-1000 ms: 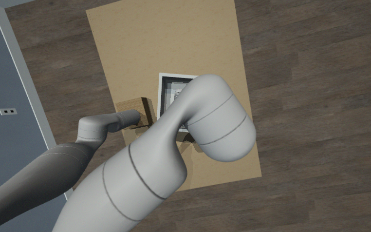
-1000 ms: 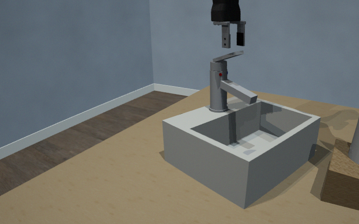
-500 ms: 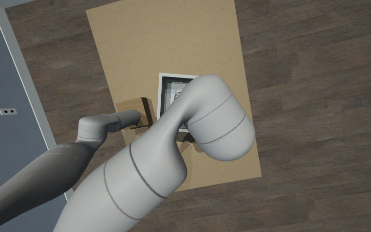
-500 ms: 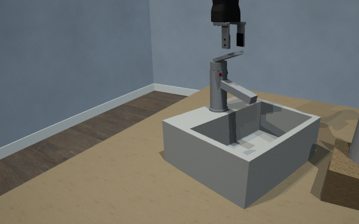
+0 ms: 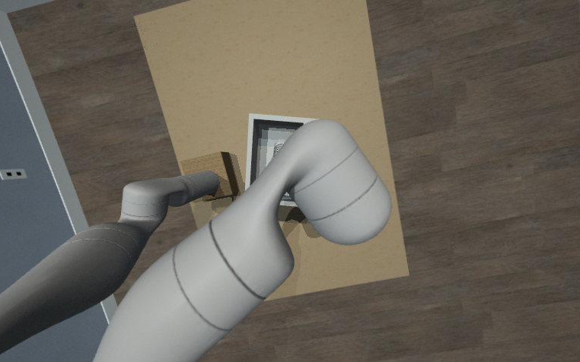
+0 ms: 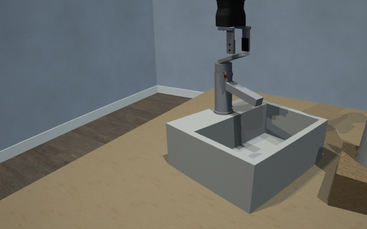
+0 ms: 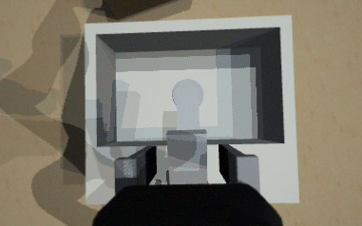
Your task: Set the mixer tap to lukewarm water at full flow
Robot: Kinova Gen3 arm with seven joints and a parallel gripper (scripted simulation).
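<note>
My gripper is now 2 cm short of the flat lever, 1 cm to the left of it and 3 cm above it. Round my hand: grey square sink (6 cm behind, 2 cm to the left, 28 cm below); grey mixer tap (3 cm ahead, 1 cm to the right, 8 cm below).
</note>
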